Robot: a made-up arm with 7 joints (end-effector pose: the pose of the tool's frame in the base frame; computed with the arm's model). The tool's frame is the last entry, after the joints. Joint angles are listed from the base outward.
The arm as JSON. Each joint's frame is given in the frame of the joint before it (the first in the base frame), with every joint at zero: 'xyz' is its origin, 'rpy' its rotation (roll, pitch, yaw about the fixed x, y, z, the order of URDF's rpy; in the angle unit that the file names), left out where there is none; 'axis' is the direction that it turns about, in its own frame. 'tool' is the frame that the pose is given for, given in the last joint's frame.
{
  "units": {
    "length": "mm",
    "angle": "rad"
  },
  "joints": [
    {
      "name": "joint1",
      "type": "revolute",
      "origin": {
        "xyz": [
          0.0,
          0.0,
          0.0
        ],
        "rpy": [
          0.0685,
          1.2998,
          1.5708
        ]
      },
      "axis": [
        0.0,
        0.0,
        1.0
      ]
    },
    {
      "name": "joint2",
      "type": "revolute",
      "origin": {
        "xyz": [
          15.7,
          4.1,
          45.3
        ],
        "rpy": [
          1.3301,
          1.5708,
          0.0
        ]
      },
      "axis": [
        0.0,
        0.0,
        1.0
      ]
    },
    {
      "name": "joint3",
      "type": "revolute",
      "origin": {
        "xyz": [
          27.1,
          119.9,
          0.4
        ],
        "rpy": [
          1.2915,
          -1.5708,
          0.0
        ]
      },
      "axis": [
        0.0,
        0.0,
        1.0
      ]
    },
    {
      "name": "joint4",
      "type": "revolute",
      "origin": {
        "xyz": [
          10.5,
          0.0,
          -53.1
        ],
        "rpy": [
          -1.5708,
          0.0,
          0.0
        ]
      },
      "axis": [
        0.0,
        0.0,
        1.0
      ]
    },
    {
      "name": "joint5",
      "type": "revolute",
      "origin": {
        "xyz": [
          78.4,
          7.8,
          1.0
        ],
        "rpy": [
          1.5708,
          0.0,
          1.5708
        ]
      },
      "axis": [
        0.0,
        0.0,
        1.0
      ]
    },
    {
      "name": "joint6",
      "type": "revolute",
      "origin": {
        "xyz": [
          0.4,
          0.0,
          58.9
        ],
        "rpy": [
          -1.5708,
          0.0,
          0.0
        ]
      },
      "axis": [
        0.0,
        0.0,
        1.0
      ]
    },
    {
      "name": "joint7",
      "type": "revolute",
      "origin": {
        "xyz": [
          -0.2,
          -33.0,
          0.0
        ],
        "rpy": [
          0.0,
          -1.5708,
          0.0
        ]
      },
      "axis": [
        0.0,
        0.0,
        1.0
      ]
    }
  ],
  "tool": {
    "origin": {
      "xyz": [
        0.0,
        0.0,
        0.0
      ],
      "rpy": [
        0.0,
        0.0,
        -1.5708
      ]
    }
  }
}
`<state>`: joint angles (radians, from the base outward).
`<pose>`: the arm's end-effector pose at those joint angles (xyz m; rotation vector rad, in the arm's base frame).
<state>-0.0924 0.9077 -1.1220 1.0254 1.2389 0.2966 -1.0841</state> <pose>0.0125 0.2611 -0.2634 -1.4425 -1.9755 1.1859</pose>
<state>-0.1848 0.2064 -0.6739 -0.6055 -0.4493 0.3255 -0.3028</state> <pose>0.1121 -0.0325 -0.1231 -0.3418 -0.0195 -1.2043</pose>
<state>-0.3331 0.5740 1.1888 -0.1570 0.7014 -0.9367 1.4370</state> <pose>0.1009 0.2433 -0.0337 0.7742 -1.9964 1.5474</pose>
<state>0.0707 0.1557 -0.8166 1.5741 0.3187 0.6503 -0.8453</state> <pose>-0.1128 0.1244 -0.3152 0.2679 2.8011 -0.9433</pose>
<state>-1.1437 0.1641 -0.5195 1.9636 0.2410 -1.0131 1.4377</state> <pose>0.2514 0.0707 -0.2243 0.6226 -0.4081 0.6967</pose>
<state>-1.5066 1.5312 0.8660 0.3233 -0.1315 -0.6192 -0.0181</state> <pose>0.0076 0.2535 0.1913 0.7713 -2.0939 1.0567</pose>
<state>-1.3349 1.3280 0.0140 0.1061 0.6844 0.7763 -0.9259</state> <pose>0.1854 0.1994 0.1608 1.1439 0.2174 0.5453</pose>
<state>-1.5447 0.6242 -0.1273 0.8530 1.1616 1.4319 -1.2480</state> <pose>0.3113 0.1410 0.0525 0.3764 1.0678 0.3213</pose>
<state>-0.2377 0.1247 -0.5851 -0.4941 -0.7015 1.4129 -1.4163</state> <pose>0.1101 -0.0365 -0.1530 -0.9303 1.0123 -2.3519</pose>
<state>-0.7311 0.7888 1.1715 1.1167 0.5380 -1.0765 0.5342</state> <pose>0.1746 0.3003 -0.1130 0.5600 -0.7874 1.2371</pose>
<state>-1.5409 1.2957 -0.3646 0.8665 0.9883 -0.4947 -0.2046</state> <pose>0.2539 0.2392 0.1137 2.1112 -0.0578 0.1977</pose>
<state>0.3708 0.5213 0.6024 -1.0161 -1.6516 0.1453 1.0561</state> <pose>0.0614 0.1294 -0.0475 -0.7943 0.1231 0.6497</pose>
